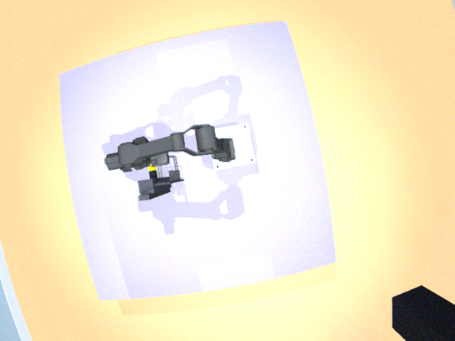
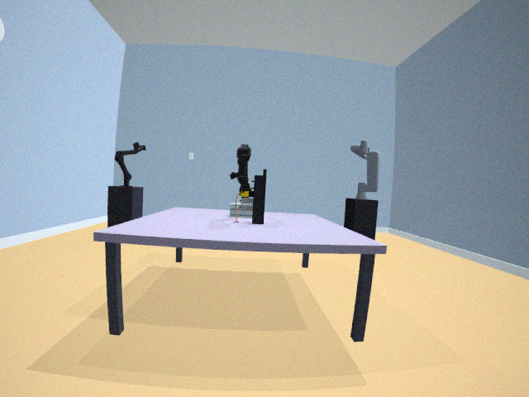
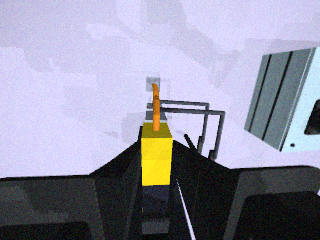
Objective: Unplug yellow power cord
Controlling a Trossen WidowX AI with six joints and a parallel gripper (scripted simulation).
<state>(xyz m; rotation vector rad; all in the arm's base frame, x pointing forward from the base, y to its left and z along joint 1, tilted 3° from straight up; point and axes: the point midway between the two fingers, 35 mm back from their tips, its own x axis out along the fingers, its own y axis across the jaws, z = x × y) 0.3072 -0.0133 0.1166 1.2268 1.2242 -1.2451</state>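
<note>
My gripper tip is 30 mm to the right of the yellow plug. Round my gripper tip: dark upright panel: 100 mm to the left, 40 mm below.
</note>
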